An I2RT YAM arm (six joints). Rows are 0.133 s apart.
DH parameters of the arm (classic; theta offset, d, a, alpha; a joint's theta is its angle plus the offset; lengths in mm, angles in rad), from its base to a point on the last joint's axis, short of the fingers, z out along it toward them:
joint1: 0 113.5 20 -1.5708
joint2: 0 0 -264 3.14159
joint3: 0.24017 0 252.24 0
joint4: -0.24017 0 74 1.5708
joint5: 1.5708 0 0 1.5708
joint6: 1.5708 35.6 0 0
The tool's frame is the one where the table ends.
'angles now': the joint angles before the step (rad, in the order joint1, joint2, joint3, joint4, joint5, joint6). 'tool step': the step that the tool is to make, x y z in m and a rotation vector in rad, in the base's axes. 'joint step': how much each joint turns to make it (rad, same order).
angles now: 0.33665 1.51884 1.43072 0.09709 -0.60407 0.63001
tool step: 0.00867 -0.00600 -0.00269 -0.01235 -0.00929 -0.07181
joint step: -0.01906 0.01718 0.00765 0.00456 0.05265 -0.01793
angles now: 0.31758 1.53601 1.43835 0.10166 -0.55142 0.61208
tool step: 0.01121 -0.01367 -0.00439 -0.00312 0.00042 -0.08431
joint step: -0.04083 0.01756 0.00079 0.01372 0.04347 -0.00344
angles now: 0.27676 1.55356 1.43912 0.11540 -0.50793 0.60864
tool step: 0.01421 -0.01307 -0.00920 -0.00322 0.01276 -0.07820
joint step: -0.04007 0.03129 0.00002 0.01830 0.03813 0.00038
